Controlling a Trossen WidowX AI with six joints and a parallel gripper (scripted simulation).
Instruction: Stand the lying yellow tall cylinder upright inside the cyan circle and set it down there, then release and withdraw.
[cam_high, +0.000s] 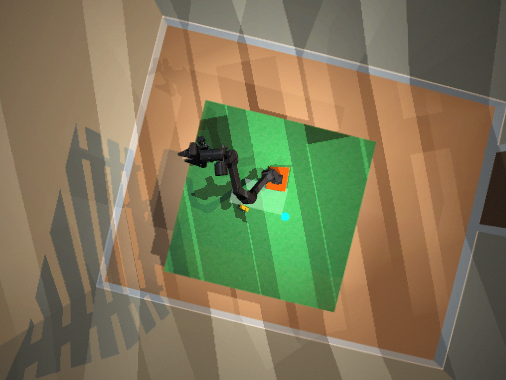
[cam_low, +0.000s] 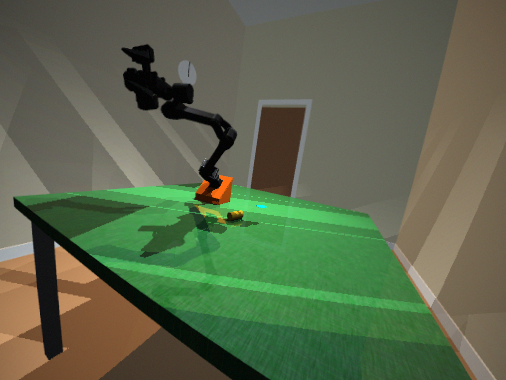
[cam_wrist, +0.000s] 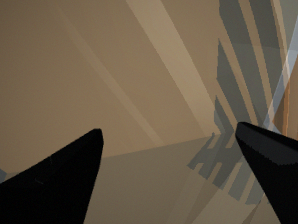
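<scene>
The yellow tall cylinder lies 24 cm ahead of my gripper tip, 32 cm to the left of it and 45 cm below it. Round my gripper tip: cyan circle (26 cm ahead, 63 cm to the left, 46 cm below).
</scene>
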